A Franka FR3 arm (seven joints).
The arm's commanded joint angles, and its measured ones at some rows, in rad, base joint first. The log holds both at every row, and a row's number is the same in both.
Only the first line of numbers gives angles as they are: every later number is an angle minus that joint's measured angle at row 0.
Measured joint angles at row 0:
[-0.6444, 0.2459, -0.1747, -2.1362, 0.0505, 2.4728, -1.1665]
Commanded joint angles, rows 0 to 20:
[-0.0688, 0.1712, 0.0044, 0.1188, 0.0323, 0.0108, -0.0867]
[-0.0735, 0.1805, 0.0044, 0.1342, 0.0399, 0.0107, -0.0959]
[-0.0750, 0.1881, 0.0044, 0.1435, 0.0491, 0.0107, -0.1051]
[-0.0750, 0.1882, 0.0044, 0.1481, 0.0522, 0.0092, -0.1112]
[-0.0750, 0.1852, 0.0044, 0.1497, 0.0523, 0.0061, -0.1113]
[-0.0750, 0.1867, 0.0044, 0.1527, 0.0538, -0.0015, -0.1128]
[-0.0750, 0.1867, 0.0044, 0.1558, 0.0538, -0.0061, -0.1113]
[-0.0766, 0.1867, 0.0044, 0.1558, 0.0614, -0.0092, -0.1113]
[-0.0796, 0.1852, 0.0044, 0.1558, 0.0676, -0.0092, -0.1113]
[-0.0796, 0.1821, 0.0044, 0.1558, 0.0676, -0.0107, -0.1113]
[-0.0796, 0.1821, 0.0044, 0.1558, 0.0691, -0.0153, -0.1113]
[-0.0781, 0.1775, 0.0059, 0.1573, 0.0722, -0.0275, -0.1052]
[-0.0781, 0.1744, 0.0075, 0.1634, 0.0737, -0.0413, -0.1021]
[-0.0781, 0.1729, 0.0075, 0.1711, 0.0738, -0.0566, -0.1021]
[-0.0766, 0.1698, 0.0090, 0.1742, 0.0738, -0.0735, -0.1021]
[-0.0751, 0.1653, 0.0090, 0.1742, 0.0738, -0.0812, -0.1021]
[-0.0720, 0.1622, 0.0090, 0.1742, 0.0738, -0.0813, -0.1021]
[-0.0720, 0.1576, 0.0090, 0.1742, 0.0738, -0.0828, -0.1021]
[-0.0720, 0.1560, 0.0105, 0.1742, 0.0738, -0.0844, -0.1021]
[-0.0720, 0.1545, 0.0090, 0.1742, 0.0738, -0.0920, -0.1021]
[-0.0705, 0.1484, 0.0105, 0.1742, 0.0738, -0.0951, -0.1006]
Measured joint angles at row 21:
[-0.0586, 0.1314, -0.0011, 0.1520, 0.0490, -0.0603, -0.0762]
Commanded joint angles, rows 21 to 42:
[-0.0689, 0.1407, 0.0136, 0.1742, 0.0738, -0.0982, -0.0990]
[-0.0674, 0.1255, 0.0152, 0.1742, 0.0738, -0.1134, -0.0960]
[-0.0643, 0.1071, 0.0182, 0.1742, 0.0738, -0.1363, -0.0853]
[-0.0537, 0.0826, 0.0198, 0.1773, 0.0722, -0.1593, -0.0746]
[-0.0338, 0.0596, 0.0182, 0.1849, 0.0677, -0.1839, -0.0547]
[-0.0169, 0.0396, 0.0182, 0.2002, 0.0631, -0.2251, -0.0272]
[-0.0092, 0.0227, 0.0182, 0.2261, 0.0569, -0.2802, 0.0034]
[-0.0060, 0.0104, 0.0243, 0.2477, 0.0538, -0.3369, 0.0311]
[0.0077, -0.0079, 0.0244, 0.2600, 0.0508, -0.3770, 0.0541]
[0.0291, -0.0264, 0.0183, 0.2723, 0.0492, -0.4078, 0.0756]
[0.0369, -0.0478, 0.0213, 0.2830, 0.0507, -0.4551, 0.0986]
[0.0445, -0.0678, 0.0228, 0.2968, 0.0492, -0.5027, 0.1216]
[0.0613, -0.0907, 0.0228, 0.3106, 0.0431, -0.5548, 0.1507]
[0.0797, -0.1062, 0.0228, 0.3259, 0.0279, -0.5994, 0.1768]
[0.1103, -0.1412, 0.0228, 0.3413, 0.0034, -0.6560, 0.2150]
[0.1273, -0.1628, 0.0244, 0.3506, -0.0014, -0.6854, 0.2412]
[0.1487, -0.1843, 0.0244, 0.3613, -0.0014, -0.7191, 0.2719]
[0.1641, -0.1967, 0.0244, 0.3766, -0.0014, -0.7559, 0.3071]
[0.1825, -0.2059, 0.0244, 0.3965, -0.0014, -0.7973, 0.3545]
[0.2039, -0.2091, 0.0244, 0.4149, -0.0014, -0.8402, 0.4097]
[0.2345, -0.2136, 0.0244, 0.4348, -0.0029, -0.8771, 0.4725]
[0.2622, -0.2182, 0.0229, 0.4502, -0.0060, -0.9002, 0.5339]
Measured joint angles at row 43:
[0.1894, -0.2070, 0.0295, 0.3986, 0.0173, -0.8062, 0.3752]
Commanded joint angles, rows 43 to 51:
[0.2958, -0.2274, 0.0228, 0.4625, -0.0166, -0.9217, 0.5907]
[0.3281, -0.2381, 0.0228, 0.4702, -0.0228, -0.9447, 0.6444]
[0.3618, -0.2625, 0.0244, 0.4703, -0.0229, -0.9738, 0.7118]
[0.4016, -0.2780, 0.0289, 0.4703, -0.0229, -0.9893, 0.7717]
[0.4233, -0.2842, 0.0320, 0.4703, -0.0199, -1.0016, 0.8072]
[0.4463, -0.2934, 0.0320, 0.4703, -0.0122, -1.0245, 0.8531]
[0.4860, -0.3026, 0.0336, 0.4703, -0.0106, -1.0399, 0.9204]
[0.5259, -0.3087, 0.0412, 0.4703, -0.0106, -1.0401, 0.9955]
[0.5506, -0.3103, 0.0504, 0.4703, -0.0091, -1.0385, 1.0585]
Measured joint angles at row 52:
[0.4686, -0.2900, 0.0400, 0.4681, -0.0034, -1.0121, 0.8920]
